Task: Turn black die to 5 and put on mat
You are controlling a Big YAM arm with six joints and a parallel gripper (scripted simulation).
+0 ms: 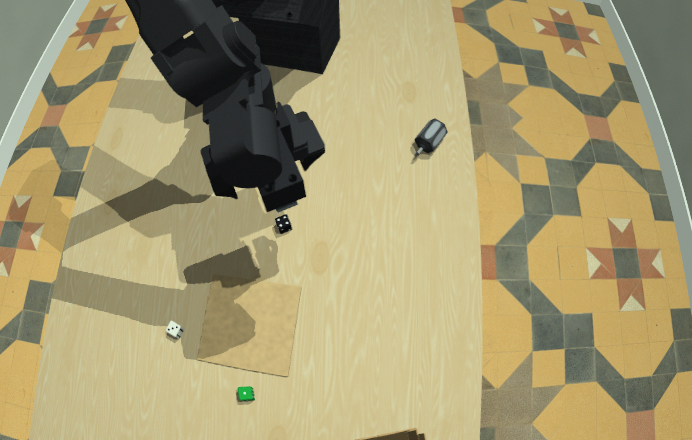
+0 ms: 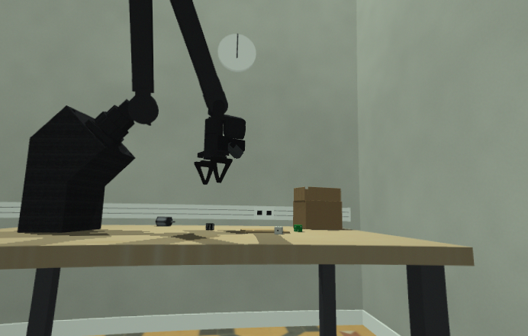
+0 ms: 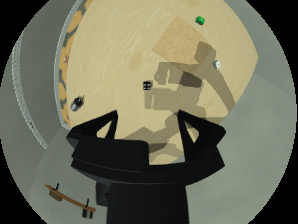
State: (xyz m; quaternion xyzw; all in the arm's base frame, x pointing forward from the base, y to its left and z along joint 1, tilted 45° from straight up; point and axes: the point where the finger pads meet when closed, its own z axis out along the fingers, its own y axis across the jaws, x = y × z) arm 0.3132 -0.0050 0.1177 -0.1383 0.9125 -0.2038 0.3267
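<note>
My hand is 14 cm above the black die. Also, from my hand: white die (13 cm ahead, 20 cm to the right, 14 cm below); mat (14 cm ahead, 8 cm to the right, 15 cm below); green die (25 cm ahead, 11 cm to the right, 14 cm below).
</note>
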